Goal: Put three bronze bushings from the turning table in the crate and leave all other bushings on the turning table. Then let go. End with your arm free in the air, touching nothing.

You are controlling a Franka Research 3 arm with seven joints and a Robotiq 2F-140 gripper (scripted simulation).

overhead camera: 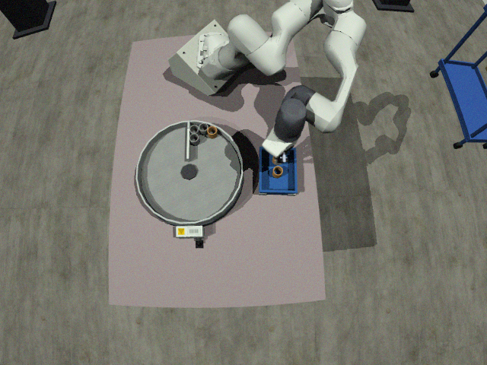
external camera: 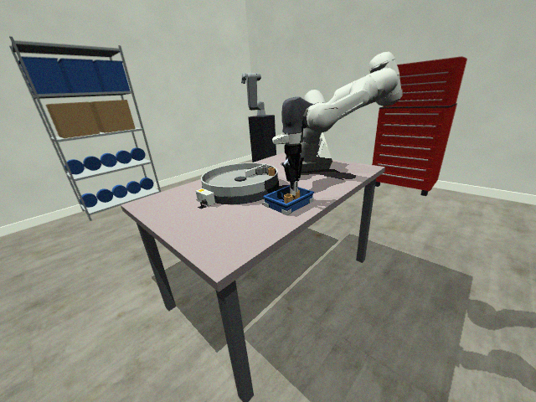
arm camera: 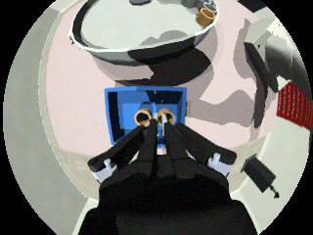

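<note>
The blue crate is 5 cm below my hand, 4 cm ahead of it and 1 cm to the right of it. The rest, counted from my hand: turning table (35 cm to the right, 2 cm below).
</note>
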